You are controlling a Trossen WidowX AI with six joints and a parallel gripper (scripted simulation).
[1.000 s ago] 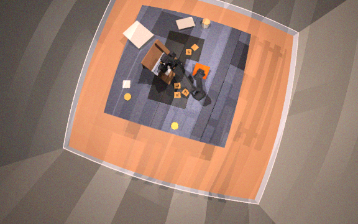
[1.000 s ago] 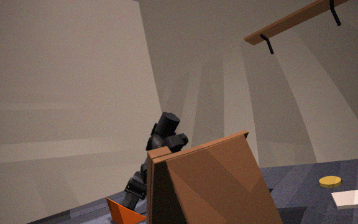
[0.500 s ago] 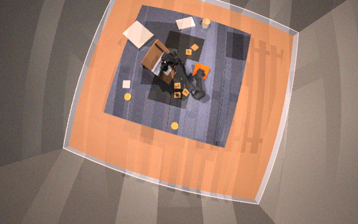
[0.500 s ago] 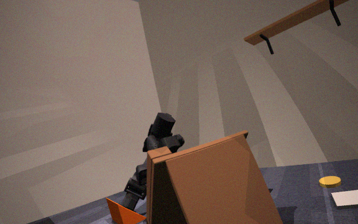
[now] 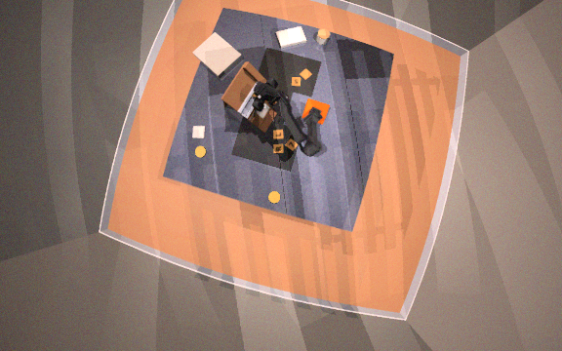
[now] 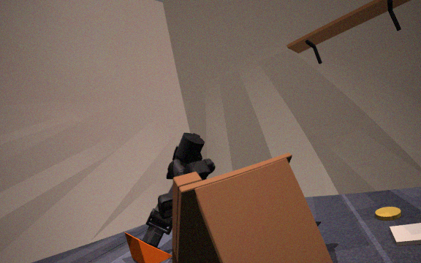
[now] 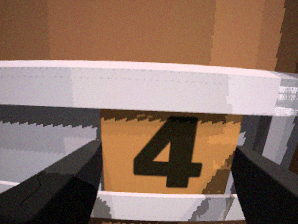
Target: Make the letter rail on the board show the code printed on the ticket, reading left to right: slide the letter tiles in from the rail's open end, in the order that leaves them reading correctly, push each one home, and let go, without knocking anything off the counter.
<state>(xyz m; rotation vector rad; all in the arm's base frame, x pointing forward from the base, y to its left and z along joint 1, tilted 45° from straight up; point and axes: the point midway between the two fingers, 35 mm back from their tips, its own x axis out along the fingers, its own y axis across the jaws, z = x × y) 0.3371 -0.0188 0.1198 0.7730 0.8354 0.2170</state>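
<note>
The orange tile marked 4 lies right at my gripper tip. From my gripper tip the other things lie so: orange tile (31 cm to the right, 19 cm behind, 16 cm below); then white ticket (7 cm below, 5 cm to the left, 5 cm behind); then dark mat (16 cm below, 15 cm behind, 4 cm to the right).
</note>
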